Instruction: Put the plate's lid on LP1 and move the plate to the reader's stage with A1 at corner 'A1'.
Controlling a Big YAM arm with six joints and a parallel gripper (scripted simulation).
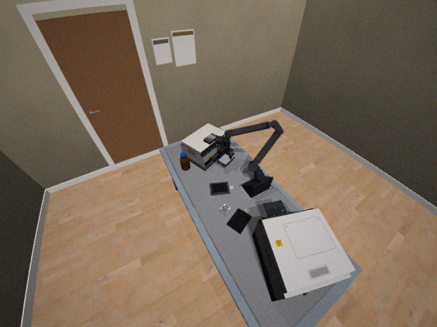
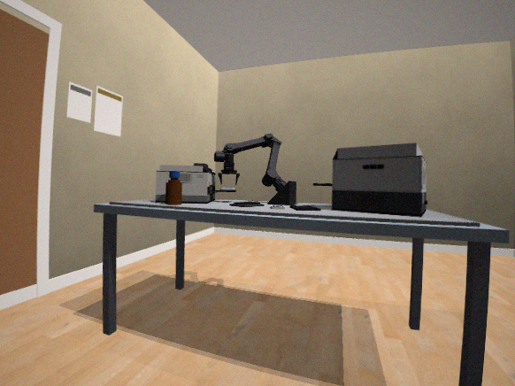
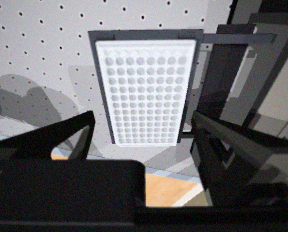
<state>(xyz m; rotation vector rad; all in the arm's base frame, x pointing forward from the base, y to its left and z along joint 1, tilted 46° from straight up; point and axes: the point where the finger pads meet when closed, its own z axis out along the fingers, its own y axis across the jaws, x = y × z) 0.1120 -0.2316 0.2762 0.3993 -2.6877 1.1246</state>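
My gripper is now 30 mm above the well plate. From my hand the other things lie so: brown capped bottle: 350 mm ahead, 180 mm to the right, 10 mm below; then grey-blue LP1 pad: 200 mm ahead, 200 mm to the left, 120 mm below; then dark see-through lid: 200 mm ahead, 200 mm to the left, 110 mm below.
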